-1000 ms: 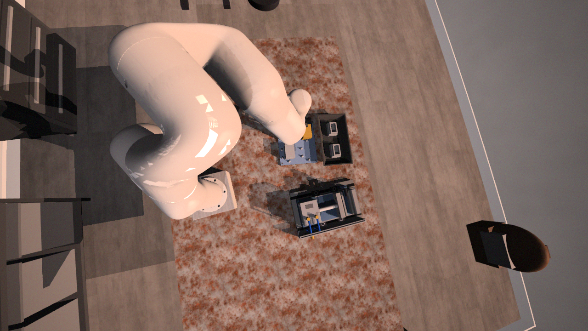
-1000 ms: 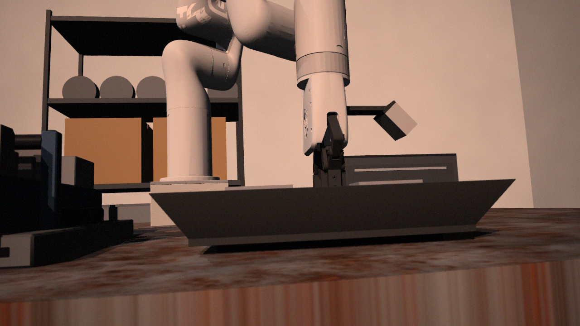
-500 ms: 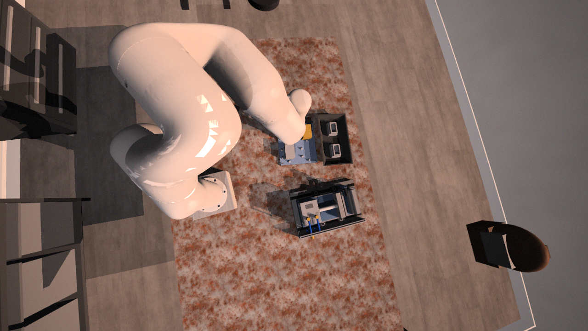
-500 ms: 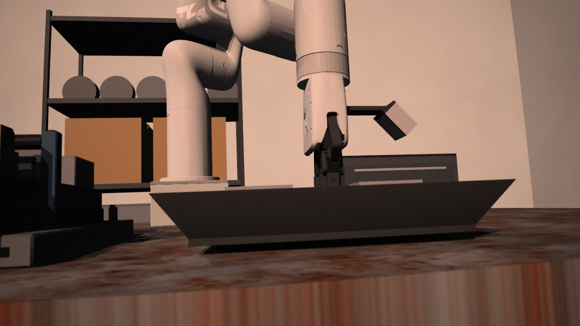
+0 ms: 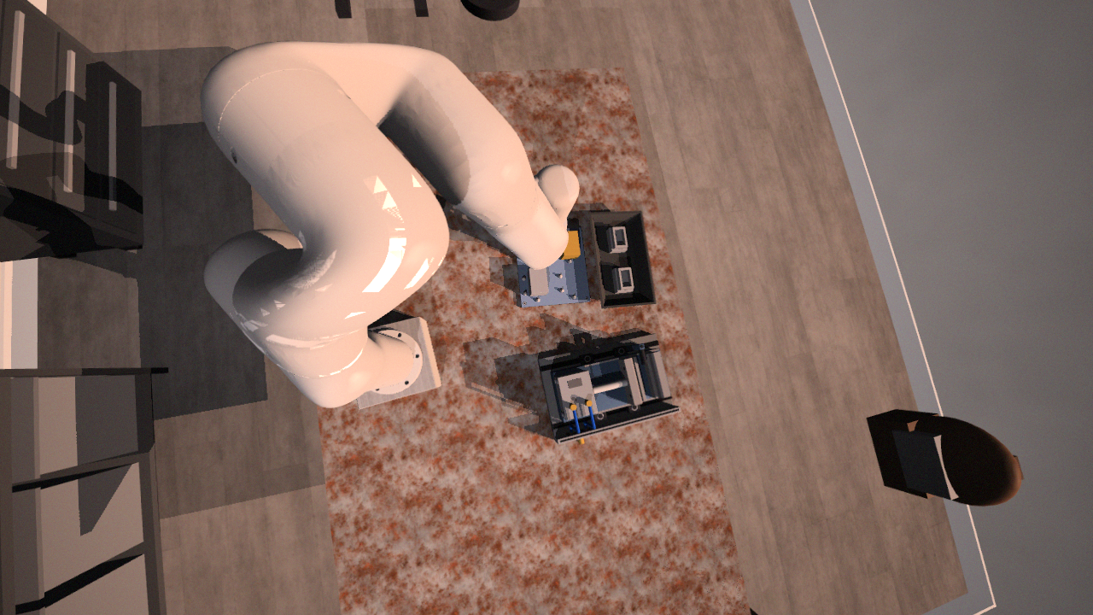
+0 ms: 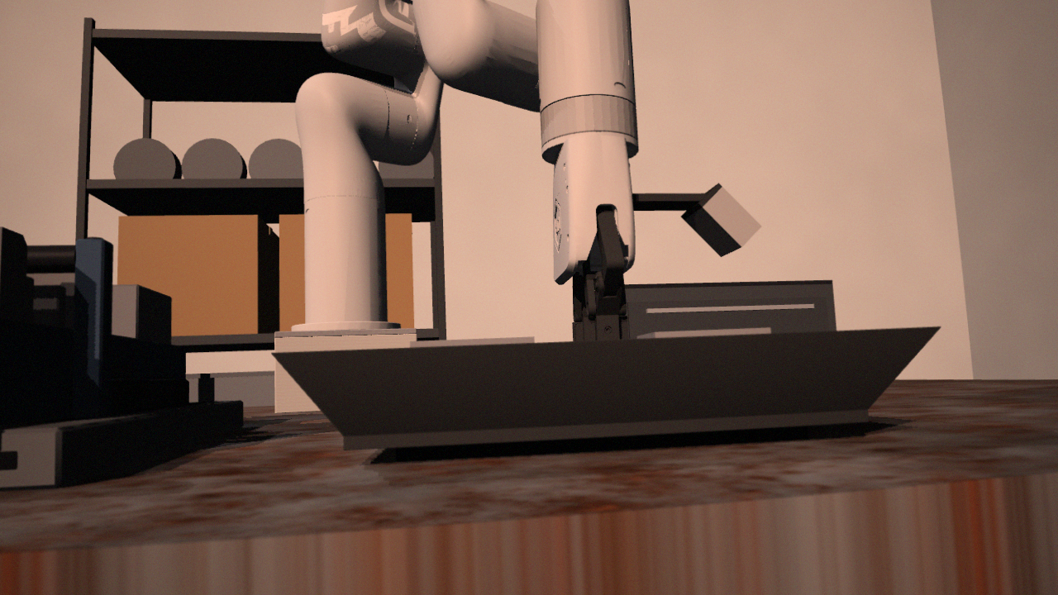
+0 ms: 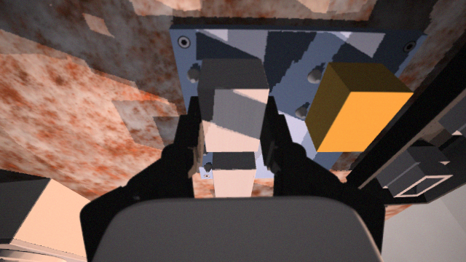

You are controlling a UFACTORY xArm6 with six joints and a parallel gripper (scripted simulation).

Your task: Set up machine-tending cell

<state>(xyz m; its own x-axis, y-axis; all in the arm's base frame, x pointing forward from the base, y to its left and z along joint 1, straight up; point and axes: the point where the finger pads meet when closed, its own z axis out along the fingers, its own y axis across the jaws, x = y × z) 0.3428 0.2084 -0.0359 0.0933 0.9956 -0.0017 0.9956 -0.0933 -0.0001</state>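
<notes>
Right now the brass blank is 90 mm ahead of my hand, 10 mm to the right of it and 20 mm below it. From my hand the other things lie so: vise piston rod: 90 mm ahead, 350 mm to the right, 30 mm above; vise body: 110 mm ahead, 350 mm to the right, 10 mm below.
</notes>
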